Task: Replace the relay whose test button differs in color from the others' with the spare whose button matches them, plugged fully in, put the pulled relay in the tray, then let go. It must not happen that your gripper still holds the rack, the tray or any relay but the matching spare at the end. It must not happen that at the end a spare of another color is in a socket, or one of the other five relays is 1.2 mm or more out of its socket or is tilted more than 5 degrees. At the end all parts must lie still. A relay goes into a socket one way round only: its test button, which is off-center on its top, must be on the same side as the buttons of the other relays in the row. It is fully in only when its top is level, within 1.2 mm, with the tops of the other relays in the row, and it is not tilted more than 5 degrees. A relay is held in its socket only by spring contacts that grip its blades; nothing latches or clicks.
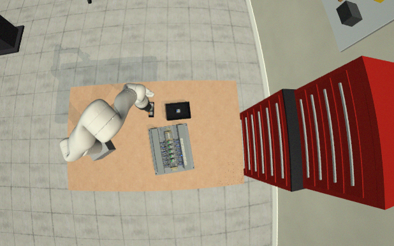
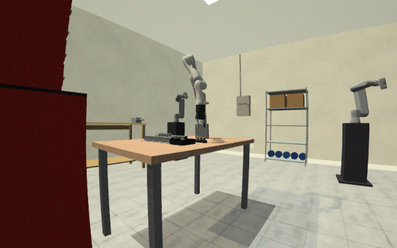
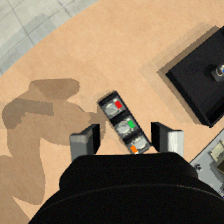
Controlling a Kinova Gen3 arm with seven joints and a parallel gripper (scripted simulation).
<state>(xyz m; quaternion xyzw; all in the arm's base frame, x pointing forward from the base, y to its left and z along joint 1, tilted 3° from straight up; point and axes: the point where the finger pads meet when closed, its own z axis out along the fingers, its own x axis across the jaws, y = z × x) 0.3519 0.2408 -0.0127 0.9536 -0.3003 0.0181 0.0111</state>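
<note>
Now: the small black spare holder 13 cm below my hand. The rest, counted from my hand: black tray: 19 cm ahead, 3 cm to the right, 12 cm below.
</note>
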